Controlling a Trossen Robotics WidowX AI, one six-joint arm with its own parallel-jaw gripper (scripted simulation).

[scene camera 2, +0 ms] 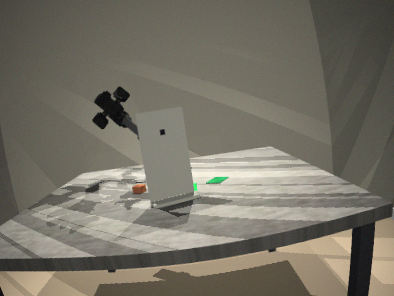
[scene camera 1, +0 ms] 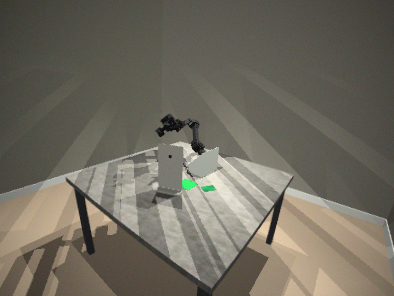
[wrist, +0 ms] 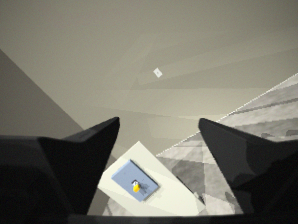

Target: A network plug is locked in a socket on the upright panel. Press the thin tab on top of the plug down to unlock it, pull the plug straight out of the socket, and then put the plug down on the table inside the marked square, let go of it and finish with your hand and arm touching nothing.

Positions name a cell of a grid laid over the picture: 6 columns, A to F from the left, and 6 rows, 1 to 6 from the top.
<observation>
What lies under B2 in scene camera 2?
The gripper.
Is the gripper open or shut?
Open.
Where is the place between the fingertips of the gripper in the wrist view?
D4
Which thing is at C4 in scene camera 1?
An upright white panel.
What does the gripper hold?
Nothing.
</observation>
